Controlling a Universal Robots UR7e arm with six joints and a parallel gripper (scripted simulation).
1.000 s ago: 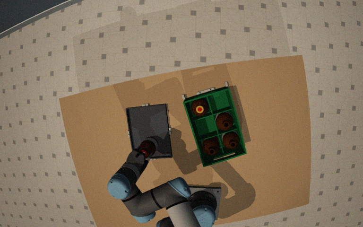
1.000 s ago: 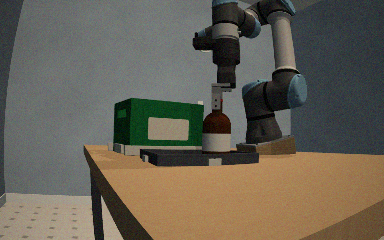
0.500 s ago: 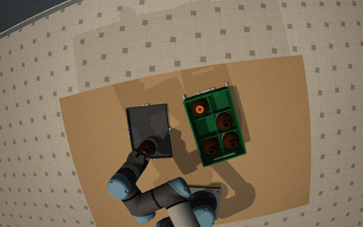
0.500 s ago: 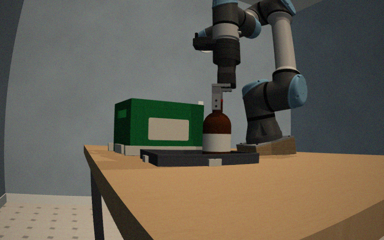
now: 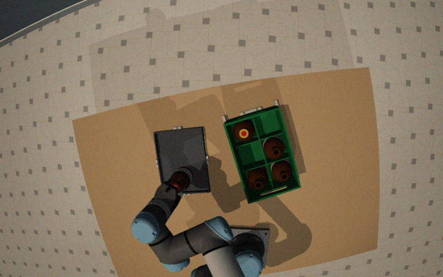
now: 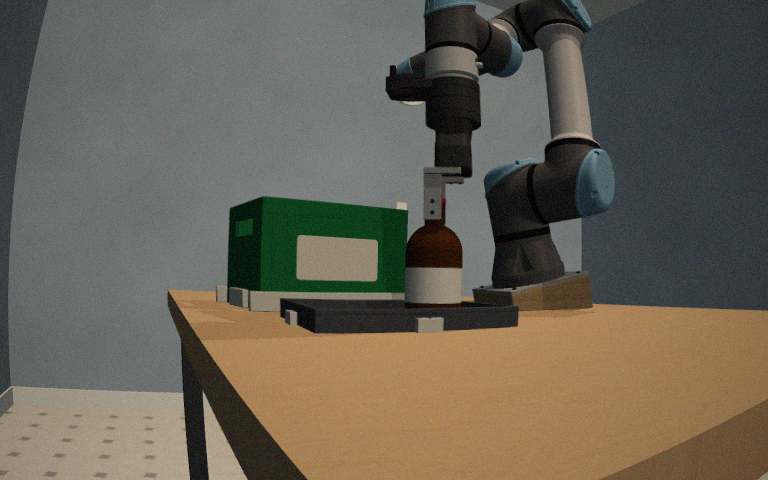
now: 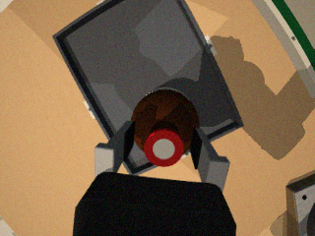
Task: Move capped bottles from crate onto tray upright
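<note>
Now: the red-capped bottle 6 cm below my hand. Round my hand: dark grey tray (6 cm ahead, 14 cm below); green crate (8 cm ahead, 31 cm to the right, 6 cm below); open bottle (1 cm behind, 28 cm to the right, 6 cm below).
</note>
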